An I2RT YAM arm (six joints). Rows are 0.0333 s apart.
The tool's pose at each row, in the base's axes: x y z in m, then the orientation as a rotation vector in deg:
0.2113 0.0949 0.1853 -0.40 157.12 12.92
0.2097 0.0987 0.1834 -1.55 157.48 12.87
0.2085 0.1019 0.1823 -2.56 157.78 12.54
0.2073 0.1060 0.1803 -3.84 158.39 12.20
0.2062 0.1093 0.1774 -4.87 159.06 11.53
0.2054 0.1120 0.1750 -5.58 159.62 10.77
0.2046 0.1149 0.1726 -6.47 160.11 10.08
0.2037 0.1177 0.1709 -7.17 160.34 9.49
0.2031 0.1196 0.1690 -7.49 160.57 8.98
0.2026 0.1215 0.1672 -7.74 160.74 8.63
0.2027 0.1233 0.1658 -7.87 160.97 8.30
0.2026 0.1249 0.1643 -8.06 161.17 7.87
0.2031 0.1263 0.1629 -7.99 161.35 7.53
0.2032 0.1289 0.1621 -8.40 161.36 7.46
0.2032 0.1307 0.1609 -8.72 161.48 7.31
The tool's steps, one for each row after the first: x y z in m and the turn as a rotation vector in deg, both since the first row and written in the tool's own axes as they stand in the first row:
0.0023 0.0035 0.0017 -0.10 0.43 -0.78
0.0039 0.0065 0.0028 0.00 0.77 -1.51
0.0059 0.0103 0.0048 0.10 1.45 -2.39
0.0081 0.0132 0.0076 0.45 2.16 -3.14
0.0098 0.0155 0.0099 0.91 2.73 -3.69
0.0115 0.0180 0.0122 1.29 3.26 -4.35
0.0131 0.0205 0.0139 1.61 3.52 -4.89
0.0144 0.0221 0.0157 1.93 3.76 -5.16
0.0156 0.0237 0.0174 2.14 3.94 -5.37
0.0161 0.0253 0.0190 2.36 4.16 -5.48
0.0168 0.0266 0.0206 2.64 4.36 -5.65
0.0169 0.0278 0.0223 2.89 4.52 -5.63
0.0172 0.0302 0.0235 2.88 4.57 -5.92
0.0177 0.0318 0.0248 2.95 4.72 -6.14

